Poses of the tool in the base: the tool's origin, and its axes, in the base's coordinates. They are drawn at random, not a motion.
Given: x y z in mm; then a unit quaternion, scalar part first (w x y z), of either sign.
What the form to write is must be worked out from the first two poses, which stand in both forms.
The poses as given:
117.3 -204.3 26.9 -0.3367 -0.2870 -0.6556 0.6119
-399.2 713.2 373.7 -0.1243 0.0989 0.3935 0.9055
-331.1 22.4 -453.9 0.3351 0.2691 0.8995 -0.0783
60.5 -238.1 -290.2 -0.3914 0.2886 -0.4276 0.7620
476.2 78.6 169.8 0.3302 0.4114 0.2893 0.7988
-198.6 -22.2 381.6 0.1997 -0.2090 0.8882 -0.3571
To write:
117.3 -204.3 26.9 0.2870 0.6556 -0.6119 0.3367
-399.2 713.2 373.7 -0.0989 -0.3935 -0.9055 0.1243
-331.1 22.4 -453.9 0.2691 0.8995 -0.0783 0.3351
60.5 -238.1 -290.2 -0.2886 0.4276 -0.7620 0.3914
476.2 78.6 169.8 0.4114 0.2893 0.7988 0.3302
-198.6 -22.2 381.6 -0.2090 0.8882 -0.3571 0.1997

